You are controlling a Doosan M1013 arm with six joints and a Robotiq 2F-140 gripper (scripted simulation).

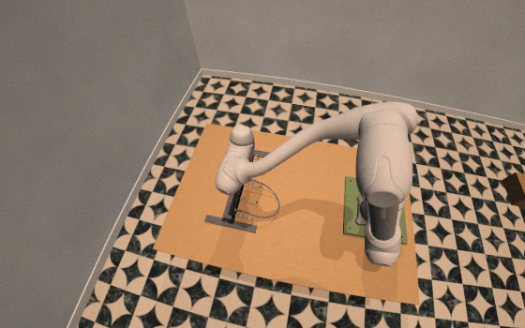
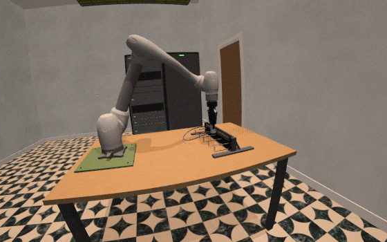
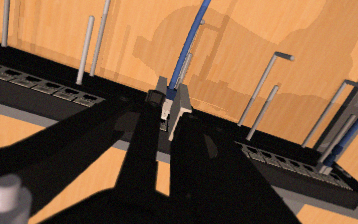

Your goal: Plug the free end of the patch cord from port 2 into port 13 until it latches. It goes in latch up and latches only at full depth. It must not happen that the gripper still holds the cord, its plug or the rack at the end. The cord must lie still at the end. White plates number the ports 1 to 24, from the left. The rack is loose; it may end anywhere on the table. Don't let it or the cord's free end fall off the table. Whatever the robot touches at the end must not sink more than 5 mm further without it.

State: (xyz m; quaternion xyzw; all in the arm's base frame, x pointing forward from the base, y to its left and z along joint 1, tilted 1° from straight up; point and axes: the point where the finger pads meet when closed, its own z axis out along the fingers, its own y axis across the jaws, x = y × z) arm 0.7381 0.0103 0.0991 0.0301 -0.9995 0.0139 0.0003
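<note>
Right now the cord end is 1 cm ahead of my hand and 3 cm below it.
</note>
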